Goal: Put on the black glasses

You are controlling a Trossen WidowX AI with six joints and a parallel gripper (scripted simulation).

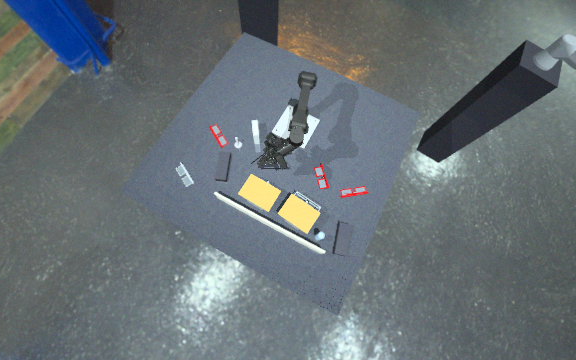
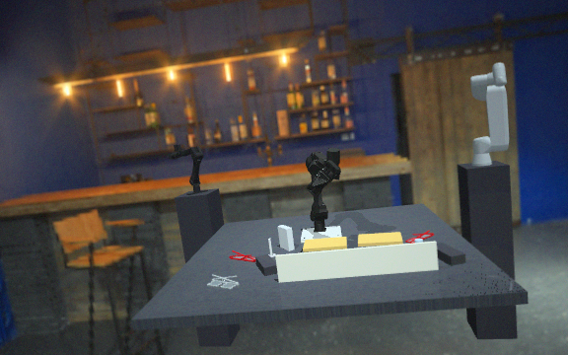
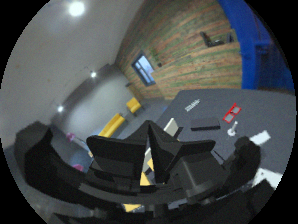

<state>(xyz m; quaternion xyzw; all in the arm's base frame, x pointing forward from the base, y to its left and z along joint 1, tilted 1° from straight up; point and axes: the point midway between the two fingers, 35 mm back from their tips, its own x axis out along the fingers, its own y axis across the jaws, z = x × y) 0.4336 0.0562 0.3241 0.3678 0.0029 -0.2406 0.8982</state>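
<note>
The white block is 28 cm below my gripper tip, 23 cm behind it and 19 cm to the right of it. Also, from my gripper tip: white peg: 31 cm below, 25 cm to the right, 14 cm behind; long white board: 28 cm below, 15 cm to the left, 15 cm ahead; pale blue tag: 39 cm to the left, 29 cm below, 6 cm ahead.
</note>
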